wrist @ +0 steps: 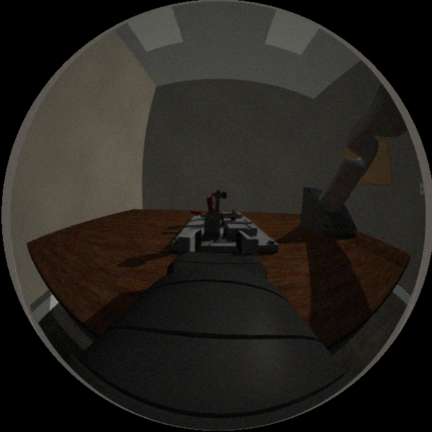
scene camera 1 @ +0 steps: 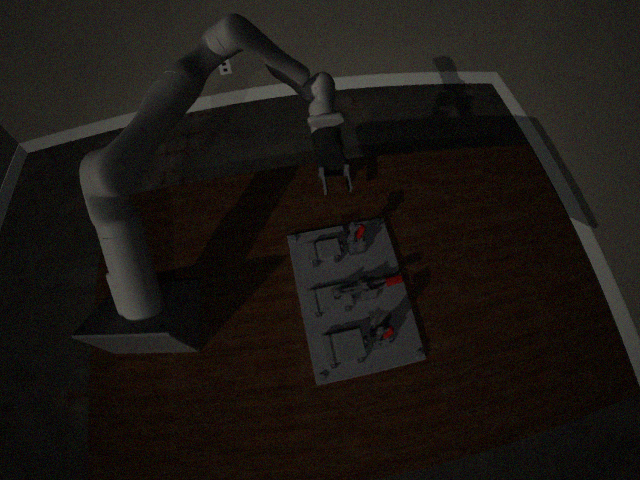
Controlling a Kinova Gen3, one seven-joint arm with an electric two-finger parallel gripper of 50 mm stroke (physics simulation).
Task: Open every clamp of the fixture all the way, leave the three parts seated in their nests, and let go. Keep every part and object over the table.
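Places are measured from the arm's base along level axes (x ahead, y left, z up), in millimetres.
Pixels of known places: gripper, fingertip midpoint: [scene camera 1: 338,191]; arm's base, link origin: [scene camera 1: 143,309].
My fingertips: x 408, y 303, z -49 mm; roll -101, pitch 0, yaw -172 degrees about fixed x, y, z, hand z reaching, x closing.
Ahead of a thing's pixels: the offset from my fingertips to its top centre. "pt": to the spot under its first point. Level surfaces: height alone.
The grey fixture plate {pt dx -79, dy -295, dz -43 mm} [scene camera 1: 305,320] [wrist: 190,231] bears three clamps with red handles. The far clamp {pt dx +34, dy -136, dz -2 mm} [scene camera 1: 356,243] [wrist: 212,226] and the near clamp {pt dx +66, dy -350, dz +58 mm} [scene camera 1: 382,333] look raised, their handles standing up. The middle clamp {pt dx +53, dy -239, dz +0 mm} [scene camera 1: 368,287] lies low, its arm reaching toward its part and its red handle {dx +108, dy -224, dz +3 mm} [scene camera 1: 393,280] [wrist: 196,213] stretched out flat over the plate's right edge. Grey parts sit in the far nest {pt dx -27, dy -142, dz -17 mm} [scene camera 1: 328,249] [wrist: 240,229] and near nest {pt dx +8, dy -355, dz -22 mm} [scene camera 1: 348,345]; the middle part is hard to make out. My gripper [scene camera 1: 338,192] [wrist: 218,237] is open and empty, beyond the plate's far edge.
The brown wooden table {dz -58 mm} [scene camera 1: 232,403] [wrist: 150,235] carries the plate. The arm's base block [scene camera 1: 139,343] [wrist: 325,220] stands at the left in the scene view and at the right in the wrist view. The picture is dark, with long shadows across the table.
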